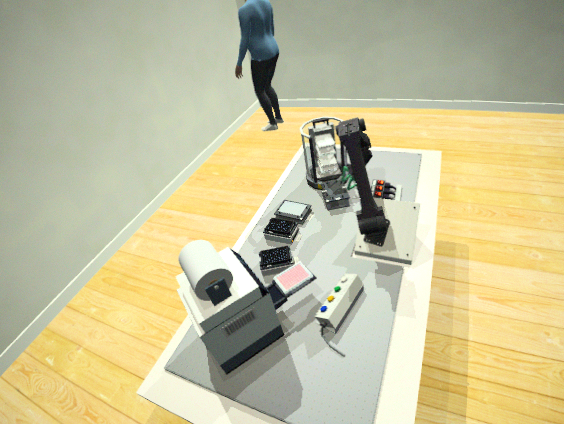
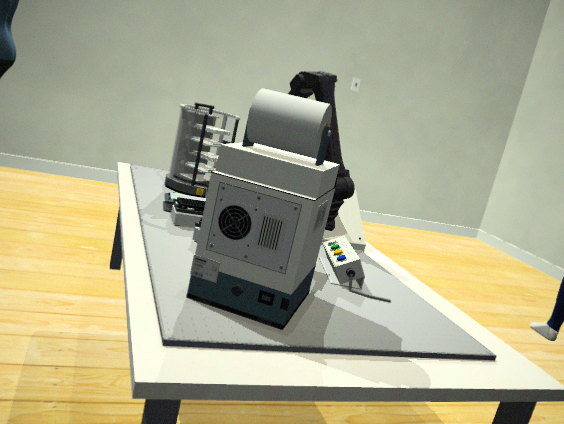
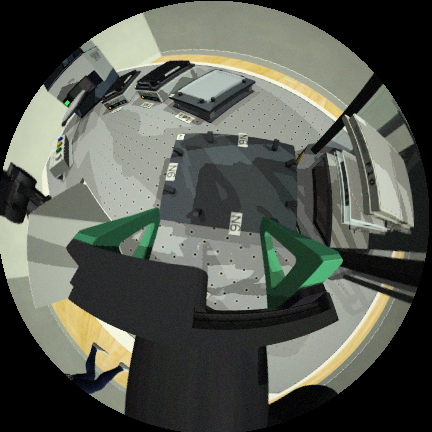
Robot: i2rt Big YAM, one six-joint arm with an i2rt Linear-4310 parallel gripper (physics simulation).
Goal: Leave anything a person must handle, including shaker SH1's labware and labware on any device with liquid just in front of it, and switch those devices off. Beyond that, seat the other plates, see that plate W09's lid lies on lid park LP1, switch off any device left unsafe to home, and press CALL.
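Frame: origin at the arm's base, x back, y right, z up, level; metres.
Seen in the pictures: gripper, fingertip midpoint: [image 1: 345, 185] [image 3: 209, 217]; arm's base at its link origin: [image 1: 376, 230] [image 3: 54, 221].
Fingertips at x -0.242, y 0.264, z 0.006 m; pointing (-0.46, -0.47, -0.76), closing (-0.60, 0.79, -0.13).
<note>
Offsets run from my fingertips to a thing's middle. "pt": to the spot under its first point.
My gripper [image 3: 209, 217] [image 1: 348, 177] is open and empty above the front edge of the dark nest N6 {dx -0.053, dy -0.017, dz -0.050 m} [image 3: 220, 175] [image 1: 336, 195], whose top holds no plate. A pale, flat lid-like piece {dx -0.216, dy -0.198, dz -0.049 m} [image 3: 212, 86] [image 1: 293, 210] lies on the dark stand labelled LP1 {pt dx -0.174, dy -0.155, dz -0.082 m} [image 3: 215, 108]. Two small devices with black tops {dx -0.199, dy -0.355, dz -0.026 m} [image 3: 165, 75] {dx -0.128, dy -0.531, dz -0.026 m} [image 3: 120, 86] [image 1: 281, 227] [image 1: 276, 256] show orange lights. A pink-filled plate {dx +0.028, dy -0.639, dz +0.033 m} [image 1: 294, 279] sits on the tray of the large roll-topped device [image 1: 245, 320] [image 2: 260, 225] [image 3: 95, 65]. The button box {dx +0.208, dy -0.623, dz -0.046 m} [image 1: 340, 302] [image 2: 342, 255] [image 3: 61, 155] has blue, yellow, green and white buttons. Plate names are unreadable.
A clear round tower [image 1: 325, 150] [image 2: 202, 145] with white plates stands right beside N6; its dark posts are near my right finger. Red-lit switches {pt dx +0.166, dy +0.071, dz -0.042 m} [image 1: 380, 189] lie beyond the arm's base plate [image 1: 395, 240]. A person [image 1: 257, 30] stands past the table's far end, another's legs [image 3: 95, 375] show.
</note>
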